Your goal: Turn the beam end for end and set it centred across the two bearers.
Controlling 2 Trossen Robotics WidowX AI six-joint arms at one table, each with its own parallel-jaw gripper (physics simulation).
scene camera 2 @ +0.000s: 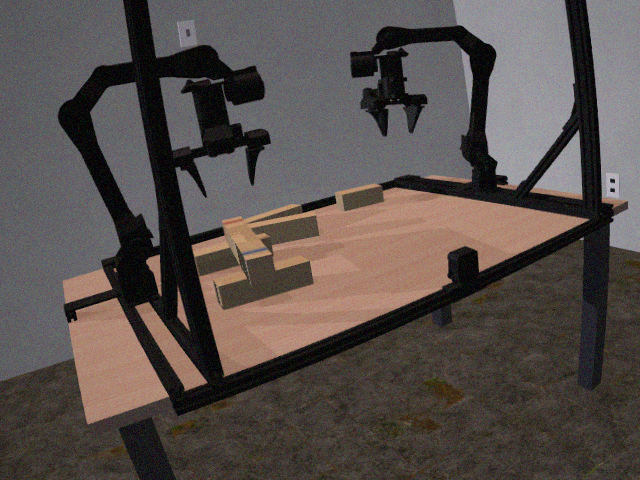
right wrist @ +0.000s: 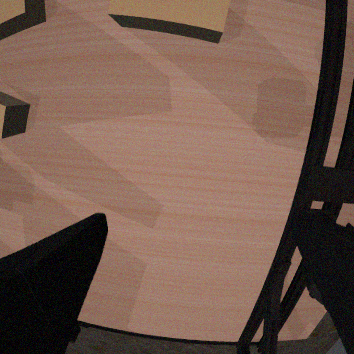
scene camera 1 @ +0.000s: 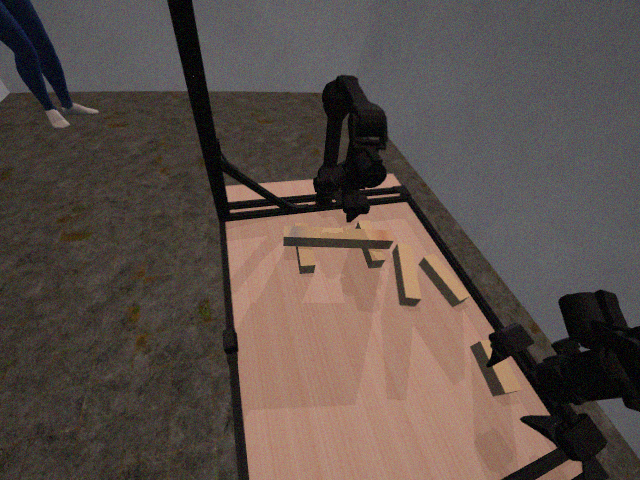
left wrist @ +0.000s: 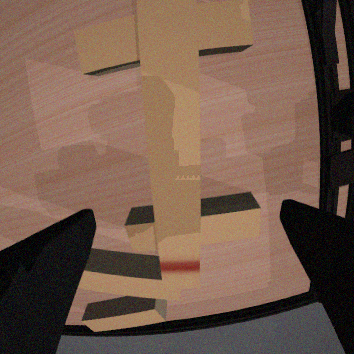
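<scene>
The long wooden beam lies flat across both bearers, with a short overhang at each end. Its red band is at the right end in scene camera 1, its blue band at the near end in scene camera 2. One bearer is under the blue-band end, the other bearer under the red-band end. My left gripper is open and empty above the red-band end. My right gripper is open and empty, high over the table.
Two loose blocks, one close to the red-band end and one beyond it, lie on the table. A shorter block lies near my right gripper. A black frame borders the table.
</scene>
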